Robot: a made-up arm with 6 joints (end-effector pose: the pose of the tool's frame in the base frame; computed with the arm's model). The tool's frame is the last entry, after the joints.
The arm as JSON. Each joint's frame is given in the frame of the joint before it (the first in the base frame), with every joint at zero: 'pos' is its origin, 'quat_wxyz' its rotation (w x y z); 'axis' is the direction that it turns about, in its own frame. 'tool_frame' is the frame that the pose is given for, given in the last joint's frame.
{
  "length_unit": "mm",
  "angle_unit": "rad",
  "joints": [
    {
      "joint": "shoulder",
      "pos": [
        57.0,
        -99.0,
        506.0
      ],
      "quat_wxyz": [
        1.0,
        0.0,
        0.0,
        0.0
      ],
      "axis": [
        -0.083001,
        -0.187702,
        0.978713
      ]
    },
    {
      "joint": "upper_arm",
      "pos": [
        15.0,
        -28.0,
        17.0
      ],
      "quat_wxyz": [
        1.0,
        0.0,
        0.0,
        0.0
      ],
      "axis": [
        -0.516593,
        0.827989,
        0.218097
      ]
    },
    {
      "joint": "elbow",
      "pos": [
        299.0,
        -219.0,
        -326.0
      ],
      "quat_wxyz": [
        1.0,
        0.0,
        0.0,
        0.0
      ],
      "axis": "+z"
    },
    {
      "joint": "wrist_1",
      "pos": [
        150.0,
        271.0,
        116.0
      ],
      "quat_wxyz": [
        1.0,
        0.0,
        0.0,
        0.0
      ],
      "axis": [
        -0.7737,
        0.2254,
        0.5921
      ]
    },
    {
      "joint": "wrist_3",
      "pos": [
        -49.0,
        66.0,
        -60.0
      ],
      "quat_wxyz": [
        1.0,
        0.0,
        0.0,
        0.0
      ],
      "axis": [
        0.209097,
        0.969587,
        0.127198
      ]
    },
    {
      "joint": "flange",
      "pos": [
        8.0,
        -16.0,
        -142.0
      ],
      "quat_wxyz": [
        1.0,
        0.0,
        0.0,
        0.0
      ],
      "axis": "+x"
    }
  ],
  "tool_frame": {
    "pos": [
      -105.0,
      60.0,
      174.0
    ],
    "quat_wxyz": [
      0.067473,
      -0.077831,
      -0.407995,
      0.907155
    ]
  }
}
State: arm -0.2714 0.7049 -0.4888 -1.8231 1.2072 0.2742
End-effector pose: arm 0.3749 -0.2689 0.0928 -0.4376 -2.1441 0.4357
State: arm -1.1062 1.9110 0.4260 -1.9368 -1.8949 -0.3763
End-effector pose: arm -0.2313 0.0639 0.1120 -0.0935 1.4884 1.5981
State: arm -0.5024 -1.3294 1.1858 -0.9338 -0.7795 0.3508
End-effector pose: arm 0.2737 -0.0768 0.3976 1.9102 1.5842 -0.5227
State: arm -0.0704 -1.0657 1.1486 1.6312 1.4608 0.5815
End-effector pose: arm 0.2708 -0.1039 0.5239 -0.3152 0.3069 2.6804
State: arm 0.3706 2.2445 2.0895 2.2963 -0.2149 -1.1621
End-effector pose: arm 0.1918 -0.4521 0.3923 0.4412 1.4816 0.3498
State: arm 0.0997 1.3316 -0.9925 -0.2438 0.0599 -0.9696
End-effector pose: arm 0.2058 -0.3786 -0.2638 0.3517 1.5039 2.1180
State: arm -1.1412 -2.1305 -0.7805 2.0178 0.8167 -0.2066
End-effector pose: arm -0.2104 -0.4546 0.7809 -0.3257 -0.6767 1.4229
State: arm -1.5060 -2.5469 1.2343 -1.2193 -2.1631 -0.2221
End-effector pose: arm 0.1163 -0.1811 0.7761 1.9981 -0.6038 1.6672
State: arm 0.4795 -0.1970 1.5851 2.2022 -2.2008 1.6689
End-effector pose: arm 0.0768 -0.0021 0.4072 -1.5740 -1.0419 0.9723
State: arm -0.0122 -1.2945 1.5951 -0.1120 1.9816 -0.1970
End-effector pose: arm 0.1843 -0.0822 0.3878 -0.9238 -0.2719 -2.5186
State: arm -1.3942 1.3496 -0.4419 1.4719 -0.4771 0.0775
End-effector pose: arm -0.2305 -0.1288 0.1908 2.0034 -0.8988 1.8545
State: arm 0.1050 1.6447 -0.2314 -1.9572 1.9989 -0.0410
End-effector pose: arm 0.1411 -0.3812 0.0691 1.0737 -1.5372 0.7098
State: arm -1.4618 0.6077 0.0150 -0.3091 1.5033 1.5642
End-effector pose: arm -0.1121 -0.1642 0.1501 -0.1562 -1.0477 -1.1774
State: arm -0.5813 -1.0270 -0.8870 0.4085 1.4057 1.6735
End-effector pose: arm 0.2679 -0.5362 0.5230 -0.3562 -2.1802 -1.0822
